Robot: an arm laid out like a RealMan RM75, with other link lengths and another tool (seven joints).
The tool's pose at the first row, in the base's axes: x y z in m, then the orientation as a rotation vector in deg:
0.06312 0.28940 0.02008 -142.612 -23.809 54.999
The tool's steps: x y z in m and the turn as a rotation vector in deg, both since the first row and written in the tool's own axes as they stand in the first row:
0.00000 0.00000 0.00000 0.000 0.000 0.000
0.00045 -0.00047 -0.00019 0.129 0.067 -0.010
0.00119 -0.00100 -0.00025 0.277 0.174 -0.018
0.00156 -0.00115 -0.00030 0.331 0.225 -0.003
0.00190 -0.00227 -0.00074 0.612 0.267 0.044
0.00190 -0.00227 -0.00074 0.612 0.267 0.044
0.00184 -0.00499 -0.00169 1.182 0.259 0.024
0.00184 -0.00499 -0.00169 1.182 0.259 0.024
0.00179 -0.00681 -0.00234 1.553 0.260 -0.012
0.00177 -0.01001 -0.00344 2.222 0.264 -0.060
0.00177 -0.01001 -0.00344 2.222 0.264 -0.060
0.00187 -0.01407 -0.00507 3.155 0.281 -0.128
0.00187 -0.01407 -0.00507 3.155 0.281 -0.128
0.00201 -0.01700 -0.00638 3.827 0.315 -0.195
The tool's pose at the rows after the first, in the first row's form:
0.06312 0.28940 0.02008 -142.612 -23.809 54.999
0.06352 0.28994 0.02019 -142.518 -23.725 54.907
0.06402 0.29069 0.02008 -142.422 -23.615 54.763
0.06431 0.29096 0.01998 -142.400 -23.549 54.703
0.06472 0.29194 0.02064 -142.184 -23.317 54.661
0.06472 0.29194 0.02064 -142.184 -23.317 54.661
0.06501 0.29397 0.02266 -141.661 -23.016 54.651
0.06501 0.29397 0.02266 -141.661 -23.016 54.651
0.06521 0.29533 0.02403 -141.313 -22.846 54.627
0.06557 0.29775 0.02636 -140.694 -22.520 54.587
0.06557 0.29775 0.02636 -140.694 -22.520 54.587
0.06629 0.30080 0.02941 -139.833 -22.064 54.513
0.06629 0.30080 0.02941 -139.833 -22.064 54.513
0.06695 0.30300 0.03166 -139.214 -21.752 54.425

